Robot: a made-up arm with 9 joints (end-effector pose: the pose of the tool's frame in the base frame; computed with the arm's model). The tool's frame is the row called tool. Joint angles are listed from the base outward.
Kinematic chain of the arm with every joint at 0, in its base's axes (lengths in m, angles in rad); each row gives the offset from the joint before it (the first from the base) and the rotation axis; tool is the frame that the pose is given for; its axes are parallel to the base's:
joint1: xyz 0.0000 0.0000 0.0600 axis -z
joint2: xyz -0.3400 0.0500 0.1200 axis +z
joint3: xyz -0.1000 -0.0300 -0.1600 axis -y
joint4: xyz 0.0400 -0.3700 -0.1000 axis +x
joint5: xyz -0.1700 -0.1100 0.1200 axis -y
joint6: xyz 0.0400 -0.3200 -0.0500 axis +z
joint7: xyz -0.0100 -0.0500 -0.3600 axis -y
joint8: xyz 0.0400 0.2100 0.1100 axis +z
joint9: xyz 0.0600 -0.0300 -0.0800 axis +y
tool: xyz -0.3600 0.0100 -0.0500
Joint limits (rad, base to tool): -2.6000..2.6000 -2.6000..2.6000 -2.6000..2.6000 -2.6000..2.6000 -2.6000..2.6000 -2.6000..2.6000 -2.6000..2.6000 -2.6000..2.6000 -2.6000..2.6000
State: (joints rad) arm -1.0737 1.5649 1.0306 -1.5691 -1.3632 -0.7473 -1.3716 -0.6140 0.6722
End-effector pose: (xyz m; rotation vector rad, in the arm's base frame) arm 0.4879 0.1087 -0.0718 -0.4626 1.2955 -0.6038
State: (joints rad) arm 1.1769 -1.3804 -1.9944 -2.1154 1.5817 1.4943 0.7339 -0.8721 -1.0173
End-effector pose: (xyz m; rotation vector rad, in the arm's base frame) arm -0.0823 0.6957 -0.5125 0.9100 -1.7484 -0.2066
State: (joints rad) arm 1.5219 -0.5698 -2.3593 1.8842 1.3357 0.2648 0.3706 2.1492 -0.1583
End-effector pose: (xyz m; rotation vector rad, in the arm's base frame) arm -0.0546 1.2670 0.2220 0.6196 0.2360 -1.4838
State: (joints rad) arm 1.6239 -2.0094 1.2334 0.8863 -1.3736 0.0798 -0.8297 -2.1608 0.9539
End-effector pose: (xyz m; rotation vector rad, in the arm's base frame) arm 0.1273 0.6039 -0.4329 -1.0663 -0.0347 1.0144
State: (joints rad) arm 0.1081 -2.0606 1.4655 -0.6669 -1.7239 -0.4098 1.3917 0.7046 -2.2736
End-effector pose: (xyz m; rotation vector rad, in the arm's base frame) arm -0.9589 0.4534 -0.3370 -2.3268 -0.3721 0.3174
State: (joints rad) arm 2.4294 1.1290 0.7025 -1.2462 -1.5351 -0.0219 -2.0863 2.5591 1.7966
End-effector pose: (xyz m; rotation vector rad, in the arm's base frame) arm -0.5942 0.5996 -0.4247 1.4869 -0.1897 0.6287
